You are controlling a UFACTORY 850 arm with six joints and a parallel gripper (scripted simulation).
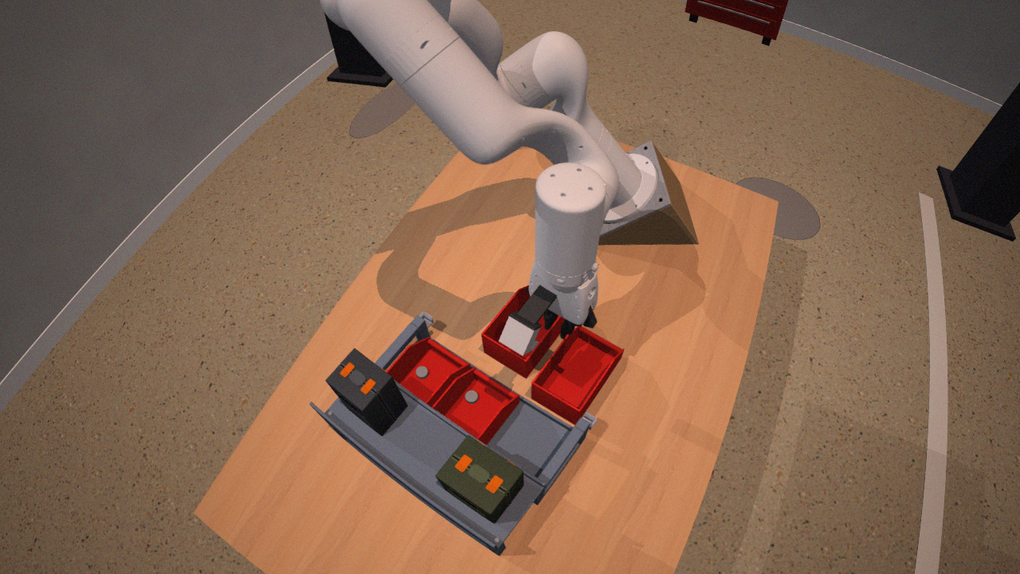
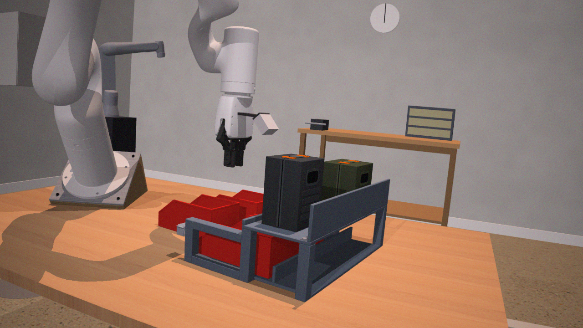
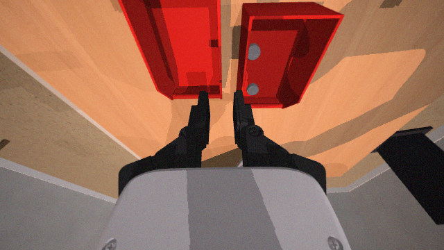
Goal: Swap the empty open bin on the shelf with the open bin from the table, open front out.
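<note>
Right now the shelf front lip is 160 mm below my hand, 80 mm to the right of it and 70 mm ahead of it. Also, from my hand: grey back panel 330 mm ahead, 150 mm to the right, 40 mm below; then black case 250 mm to the right, 230 mm ahead, 10 mm below; then green case 290 mm ahead, 20 mm to the right, 20 mm below.
</note>
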